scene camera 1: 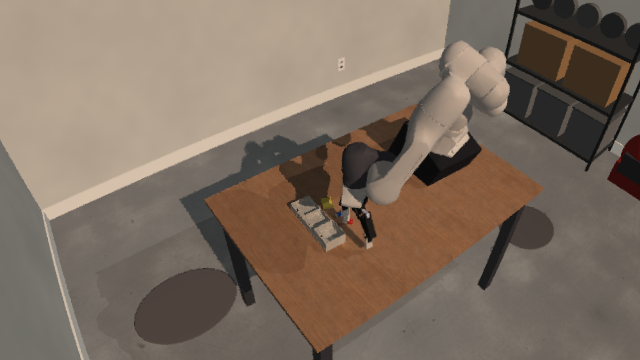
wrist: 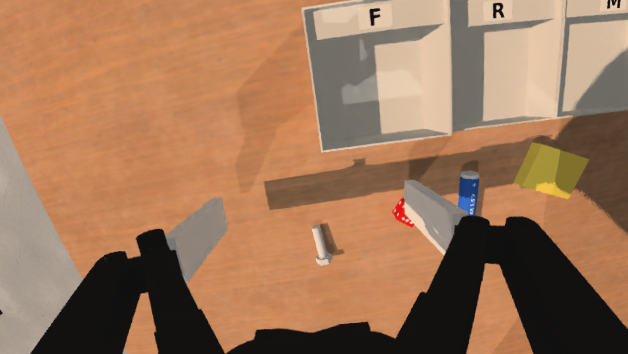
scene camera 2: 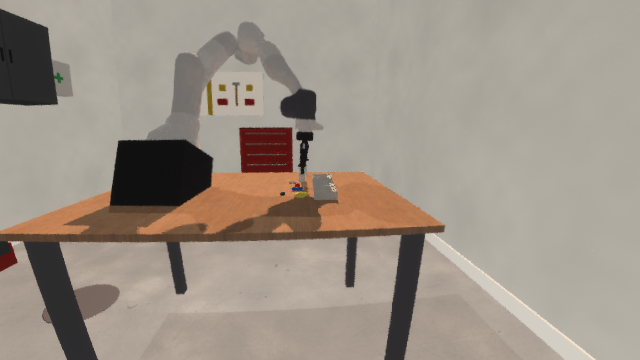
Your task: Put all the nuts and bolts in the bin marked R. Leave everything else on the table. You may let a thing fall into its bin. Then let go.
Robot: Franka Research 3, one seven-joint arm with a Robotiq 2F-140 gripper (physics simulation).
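A pale grey bolt (wrist: 320, 245) (scene camera 2: 292, 183) lies on the table, its head toward the bottom of the wrist view. My gripper (wrist: 314, 205) (scene camera 1: 357, 230) (scene camera 2: 302, 177) is open and empty, low above the table, with the bolt between and below its spread fingers. The bin marked R (wrist: 505, 75) is the middle compartment of a pale three-part tray (scene camera 2: 325, 191), between the F and M bins. A small dark thing (scene camera 2: 282, 193) lies on the table in the second scene view; it is too small to tell what it is.
A red die (wrist: 401, 212) (scene camera 1: 350, 221) lies beside the right finger, partly hidden by it. A blue battery (wrist: 468, 192) (scene camera 1: 339, 214) lies just past that finger. A yellow block (wrist: 550, 170) (scene camera 1: 327, 203) (scene camera 2: 300, 195) lies near the tray's M end.
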